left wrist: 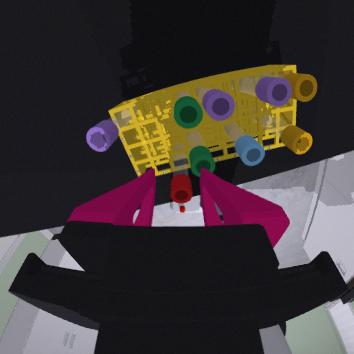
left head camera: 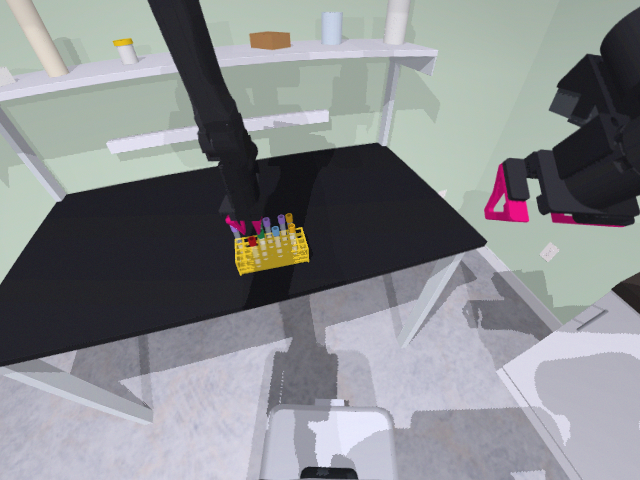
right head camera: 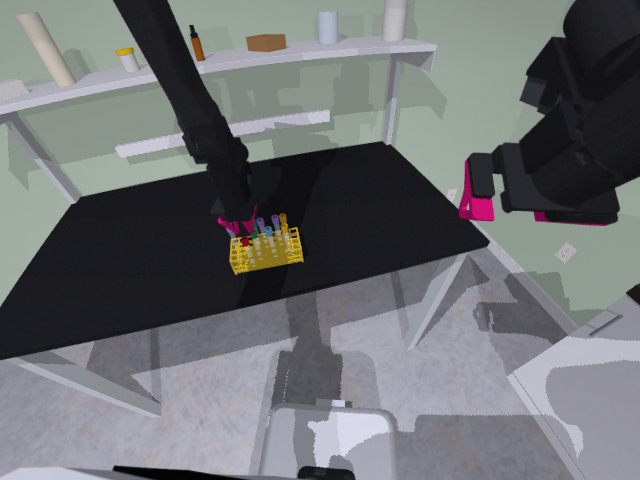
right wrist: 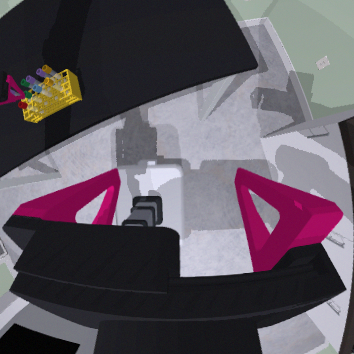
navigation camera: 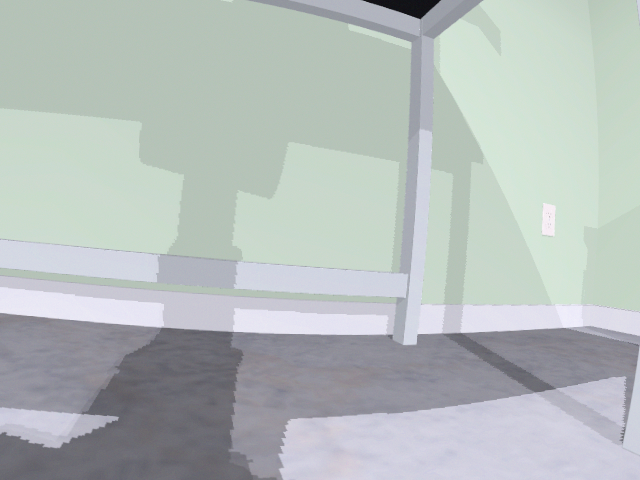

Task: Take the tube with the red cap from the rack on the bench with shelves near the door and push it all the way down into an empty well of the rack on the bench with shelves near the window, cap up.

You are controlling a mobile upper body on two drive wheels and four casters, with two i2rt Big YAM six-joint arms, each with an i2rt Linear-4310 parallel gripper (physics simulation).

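Frame: origin at the left arm's base, x down, y back, z left, level; centimetres.
Seen in the pictures: left gripper, between the fingertips: [left wrist: 177, 174] [left head camera: 252, 233] [right head camera: 245, 233] [right wrist: 19, 97]; right gripper, between the fingertips: [left head camera: 519, 216] [right head camera: 498, 214] [right wrist: 176, 174].
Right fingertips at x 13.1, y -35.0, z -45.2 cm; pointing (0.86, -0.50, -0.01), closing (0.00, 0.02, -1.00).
Note:
A point is followed by its place in that frame.
The red-capped tube [left head camera: 252, 240] @(x 37.7, y -53.3, z -1.1 cm) [right head camera: 245, 241] @(x 37.9, y -53.2, z -1.2 cm) [left wrist: 181, 189] @(x 37.7, y -54.5, z -0.7 cm) [right wrist: 23, 105] @(x 38.3, y -53.4, z -1.5 cm) stands cap up in the yellow rack [left head camera: 273, 263] @(x 48.7, y -55.0, z -4.6 cm) [right head camera: 267, 264] @(x 48.0, y -54.0, z -4.7 cm) [left wrist: 131, 145] @(x 43.9, y -55.7, z 4.7 cm) [right wrist: 75, 87] @(x 47.0, y -59.8, z -13.8 cm) on the black bench, in the row nearest the robot. My left gripper [left head camera: 247, 229] @(x 37.7, y -56.0, z -0.3 cm) [right head camera: 241, 230] @(x 37.7, y -56.0, z -0.3 cm) [left wrist: 177, 174] @(x 37.7, y -56.0, z -0.3 cm) is part open and empty, just behind and above that tube; in the left wrist view the red cap shows between its two pink fingers, with a gap on each side. My right gripper [left head camera: 540, 219] [right head camera: 514, 219] @(x 13.1, y -35.0, z -45.2 cm) [right wrist: 176, 174] @(x 13.1, y -35.0, z -45.2 cm) is wide open and empty, out over the floor to the right of the bench.
Other tubes stand in the rack: a green-capped one [left wrist: 202, 161] @(x 37.7, y -57.2, z -2.2 cm) beside the red, a blue-capped one [left wrist: 249, 150] @(x 37.7, y -58.2, z -5.7 cm), and purple and orange ones. A shelf [left head camera: 227, 57] @(x 3.9, y -90.1, z 8.5 cm) [right head camera: 227, 63] @(x 4.1, y -88.2, z 6.3 cm) with bottles and a brown box [left head camera: 269, 40] @(x 1.4, y -102.2, z -1.2 cm) [right head camera: 266, 42] @(x 1.2, y -101.6, z -2.0 cm) runs behind. A white cabinet [left head camera: 584, 403] @(x 97.4, y -27.2, z -120.8 cm) stands at the right.

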